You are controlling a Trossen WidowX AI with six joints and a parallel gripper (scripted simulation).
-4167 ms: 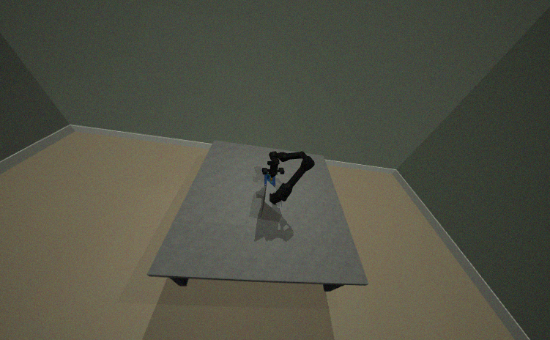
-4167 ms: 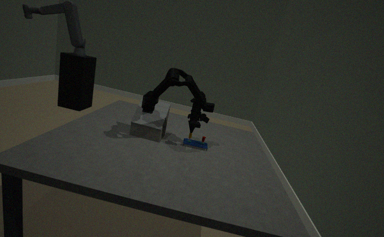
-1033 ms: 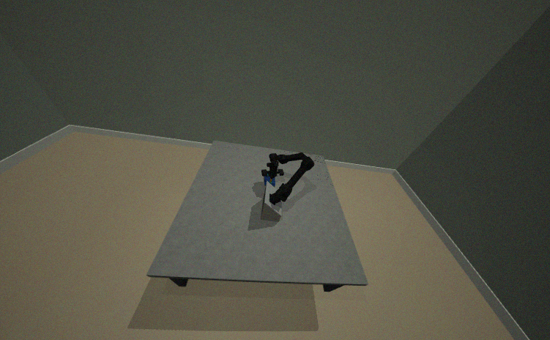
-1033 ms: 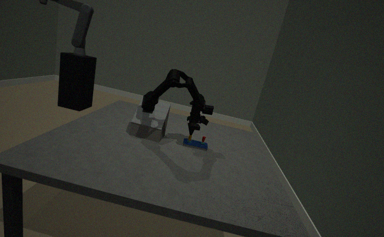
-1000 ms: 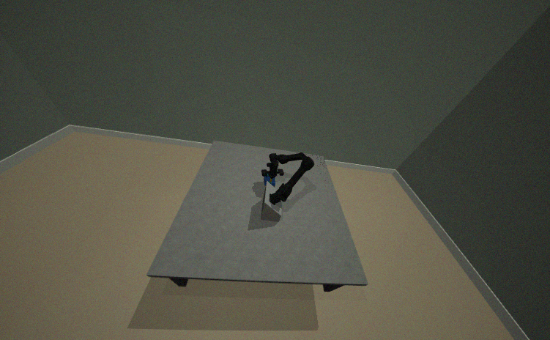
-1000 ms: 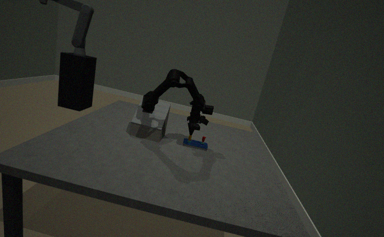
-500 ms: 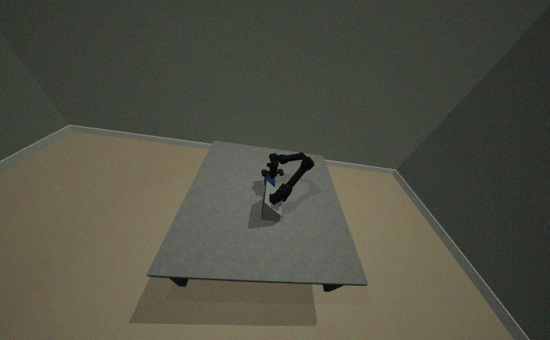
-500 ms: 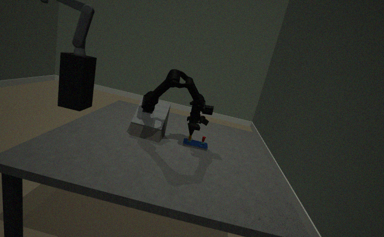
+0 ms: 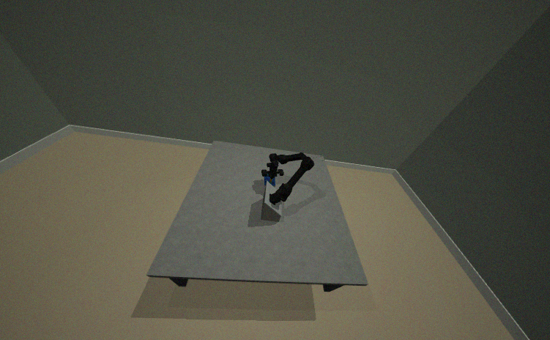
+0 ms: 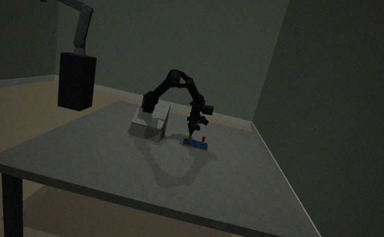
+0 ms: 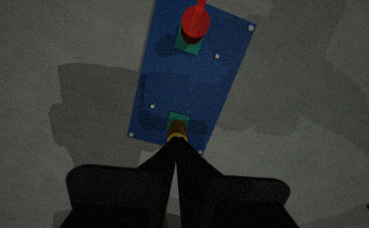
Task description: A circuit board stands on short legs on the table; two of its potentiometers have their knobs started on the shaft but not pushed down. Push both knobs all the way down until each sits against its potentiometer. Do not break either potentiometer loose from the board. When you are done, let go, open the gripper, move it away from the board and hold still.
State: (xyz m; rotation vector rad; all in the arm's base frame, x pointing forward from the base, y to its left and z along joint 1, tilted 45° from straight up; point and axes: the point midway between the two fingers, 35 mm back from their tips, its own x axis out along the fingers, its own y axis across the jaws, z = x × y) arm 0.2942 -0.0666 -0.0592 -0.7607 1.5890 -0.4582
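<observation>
Now: gripper tip 1 cm above the yellow knob. From my gripper tip the other things lie so: red knob 9 cm ahead, 2 cm to the left, 1 cm below.
</observation>
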